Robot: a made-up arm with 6 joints. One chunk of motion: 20 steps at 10 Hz.
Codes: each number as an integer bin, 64 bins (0 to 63) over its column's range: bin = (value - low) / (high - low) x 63, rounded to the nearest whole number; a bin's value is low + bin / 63 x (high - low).
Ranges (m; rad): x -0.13..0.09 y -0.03..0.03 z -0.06..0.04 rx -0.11..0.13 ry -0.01..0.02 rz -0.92..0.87
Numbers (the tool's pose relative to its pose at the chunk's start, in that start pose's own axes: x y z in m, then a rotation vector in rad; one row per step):
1: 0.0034 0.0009 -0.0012 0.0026 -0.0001 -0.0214
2: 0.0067 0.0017 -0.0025 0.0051 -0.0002 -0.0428
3: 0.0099 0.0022 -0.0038 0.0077 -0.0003 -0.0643
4: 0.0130 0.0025 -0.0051 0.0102 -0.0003 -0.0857
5: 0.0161 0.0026 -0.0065 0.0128 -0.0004 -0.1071
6: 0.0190 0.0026 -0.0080 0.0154 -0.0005 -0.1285
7: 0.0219 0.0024 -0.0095 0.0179 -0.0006 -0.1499
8: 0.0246 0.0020 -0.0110 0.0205 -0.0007 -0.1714
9: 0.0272 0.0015 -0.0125 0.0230 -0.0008 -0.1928
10: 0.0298 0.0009 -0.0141 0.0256 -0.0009 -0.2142
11: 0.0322 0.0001 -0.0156 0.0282 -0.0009 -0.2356
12: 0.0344 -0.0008 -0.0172 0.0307 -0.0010 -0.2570
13: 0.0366 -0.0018 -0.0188 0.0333 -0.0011 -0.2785
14: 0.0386 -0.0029 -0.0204 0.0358 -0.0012 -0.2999
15: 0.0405 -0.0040 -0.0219 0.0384 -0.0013 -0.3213
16: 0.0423 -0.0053 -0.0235 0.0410 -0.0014 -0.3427
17: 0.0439 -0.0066 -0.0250 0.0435 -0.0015 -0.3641
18: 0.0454 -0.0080 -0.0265 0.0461 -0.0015 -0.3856
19: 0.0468 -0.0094 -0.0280 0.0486 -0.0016 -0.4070
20: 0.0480 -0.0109 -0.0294 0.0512 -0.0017 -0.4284
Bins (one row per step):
1: 38 32 37 30 21 32
2: 39 33 36 30 21 31
3: 40 34 35 31 20 30
4: 41 34 35 32 20 29
5: 42 34 34 32 20 29
6: 43 34 33 33 20 28
7: 43 34 32 34 20 27
8: 44 34 31 34 20 26
9: 45 33 30 35 19 26
10: 46 32 29 36 19 25
11: 46 32 28 36 19 24
12: 47 31 27 37 19 23
13: 48 30 26 38 19 23
14: 48 28 25 38 18 22
15: 49 27 24 39 18 21
16: 49 26 23 40 18 20
17: 50 25 22 40 18 20
18: 50 23 21 41 18 19
19: 51 22 20 42 18 18
20: 51 20 19 42 17 17

